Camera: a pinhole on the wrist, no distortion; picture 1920 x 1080 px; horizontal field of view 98.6 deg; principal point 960.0 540.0 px. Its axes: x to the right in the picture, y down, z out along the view. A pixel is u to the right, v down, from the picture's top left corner.
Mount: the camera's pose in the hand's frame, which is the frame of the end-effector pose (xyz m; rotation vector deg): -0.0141 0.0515 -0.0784 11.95 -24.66 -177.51
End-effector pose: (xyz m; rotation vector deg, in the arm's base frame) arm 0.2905 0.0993 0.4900 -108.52 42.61 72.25
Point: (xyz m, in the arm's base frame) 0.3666 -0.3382 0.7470
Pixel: behind the camera
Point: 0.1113 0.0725 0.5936
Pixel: 1618.9 328.0
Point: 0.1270 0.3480 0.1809
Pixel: 368.4 756.3
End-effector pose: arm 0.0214 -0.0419 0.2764 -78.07 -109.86 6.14
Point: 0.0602 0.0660 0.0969
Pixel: 838.7 379.7
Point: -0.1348 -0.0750 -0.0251
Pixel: 1193.0 868.2
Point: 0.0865 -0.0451 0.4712
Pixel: behind the camera
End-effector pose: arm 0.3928 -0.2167 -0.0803 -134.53 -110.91 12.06
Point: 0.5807 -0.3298 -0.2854
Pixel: 998.8 238.3
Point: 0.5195 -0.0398 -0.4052
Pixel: 311.3 573.4
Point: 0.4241 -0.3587 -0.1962
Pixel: 1315.7 660.2
